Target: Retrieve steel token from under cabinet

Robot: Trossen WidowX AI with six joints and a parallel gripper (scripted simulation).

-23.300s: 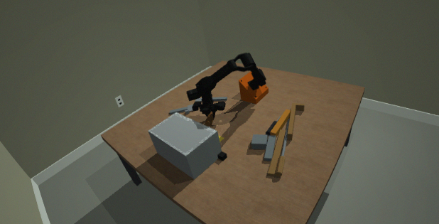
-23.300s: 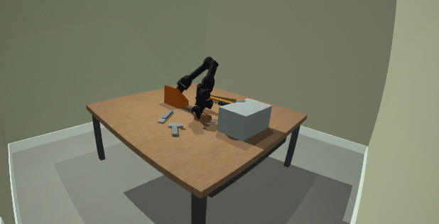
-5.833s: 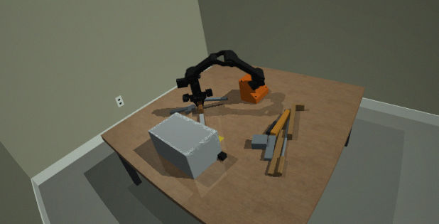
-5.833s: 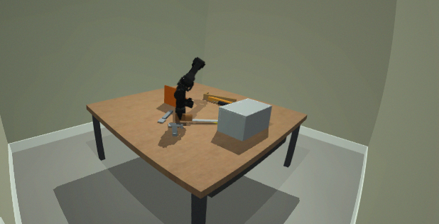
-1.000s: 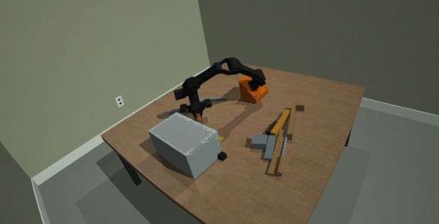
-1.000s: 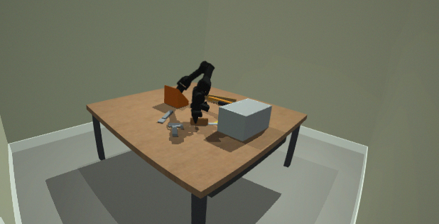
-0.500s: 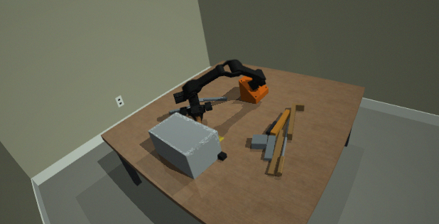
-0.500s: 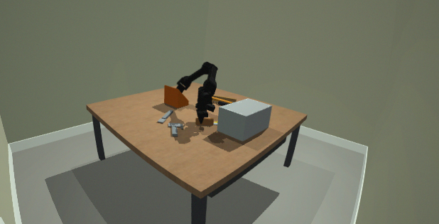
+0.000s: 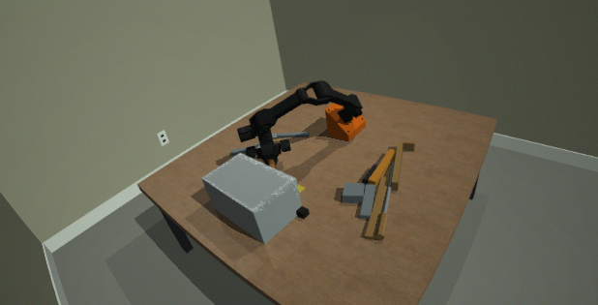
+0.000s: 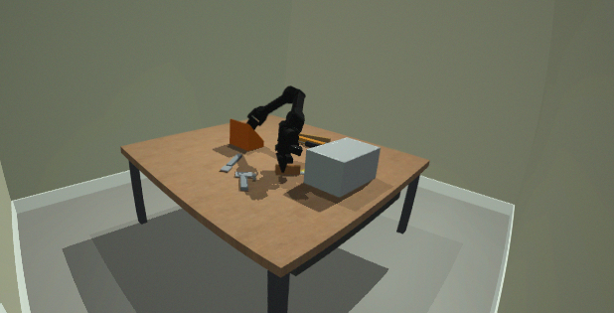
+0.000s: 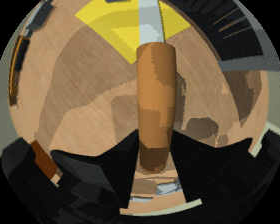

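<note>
The grey t-piece lies 190 mm to the right of my gripper tip and 30 mm behind it. From my gripper tip the other things lie so: grey block 400 mm to the left, 60 mm behind, 10 mm above; then wooden stick 510 mm to the left, 70 mm behind; then orange bar 400 mm to the left, 250 mm behind, 10 mm above.
</note>
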